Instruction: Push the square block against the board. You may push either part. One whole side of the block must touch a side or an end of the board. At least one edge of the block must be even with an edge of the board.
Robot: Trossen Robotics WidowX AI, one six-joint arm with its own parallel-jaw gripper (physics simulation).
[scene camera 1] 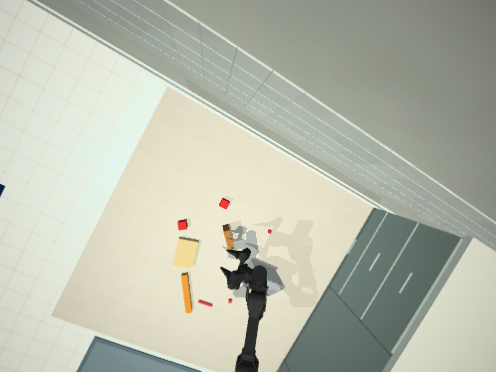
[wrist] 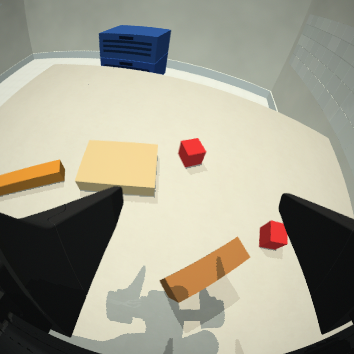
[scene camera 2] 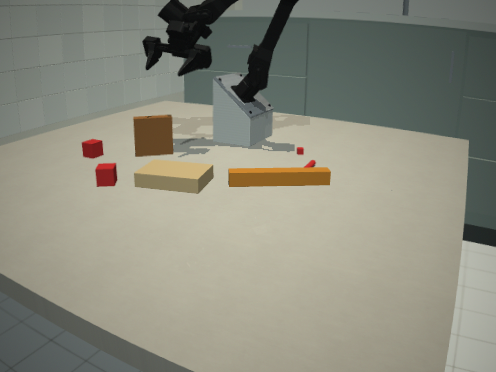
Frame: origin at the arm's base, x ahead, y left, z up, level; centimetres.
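Seen in the pictures: gripper, fingertip midpoint: (scene camera 1: 223, 258) (wrist: 204, 198) (scene camera 2: 162, 71); arm's base, origin of the base link: (scene camera 2: 242, 94).
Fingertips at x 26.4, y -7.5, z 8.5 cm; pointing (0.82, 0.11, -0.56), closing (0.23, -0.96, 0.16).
Pixels of each thing's top centre, then the offset from my fingertips to it.
- brown block, middle of its top: (wrist: 210, 267) (scene camera 2: 152, 116) (scene camera 1: 229, 240) dz -12.2, dx -1.1, dy -4.8 cm
- pale yellow flat rectangular board, middle of its top: (wrist: 117, 160) (scene camera 2: 174, 168) (scene camera 1: 185, 253) dz -19.2, dx +13.1, dy +14.2 cm
- long orange bar, middle of its top: (scene camera 2: 279, 170) (wrist: 14, 176) (scene camera 1: 186, 294) dz -19.2, dx +1.3, dy +33.9 cm
- red cube, middle of its top: (wrist: 193, 145) (scene camera 2: 105, 166) (scene camera 1: 182, 226) dz -18.3, dx +21.9, dy +1.7 cm
- red rod, middle of its top: (scene camera 2: 308, 164) (scene camera 1: 205, 304) dz -20.9, dx -11.0, dy +35.4 cm
A brown block (scene camera 1: 229, 239) (scene camera 2: 153, 136) (wrist: 200, 272) with a square face stands upright on its narrow side. A pale yellow flat rectangular board (scene camera 1: 186, 253) (scene camera 2: 174, 171) (wrist: 119, 164) lies flat, apart from the brown block. My gripper (scene camera 1: 225, 260) (scene camera 2: 163, 72) (wrist: 204, 198) is open and empty, its fingers wide apart. It hangs high above the table near the brown block, touching neither part. In the wrist view the left finger's tip overlaps the board's near edge in the picture.
A long orange bar (scene camera 1: 186, 292) (scene camera 2: 279, 177) (wrist: 32, 176) lies beside the board. One red cube (scene camera 1: 182, 225) (scene camera 2: 106, 175) (wrist: 192, 152) is near the board's other end; another (scene camera 1: 224, 203) (scene camera 2: 93, 148) (wrist: 272, 235) is beyond the brown block. A red rod (scene camera 1: 205, 303) (scene camera 2: 310, 164) lies near the bar.
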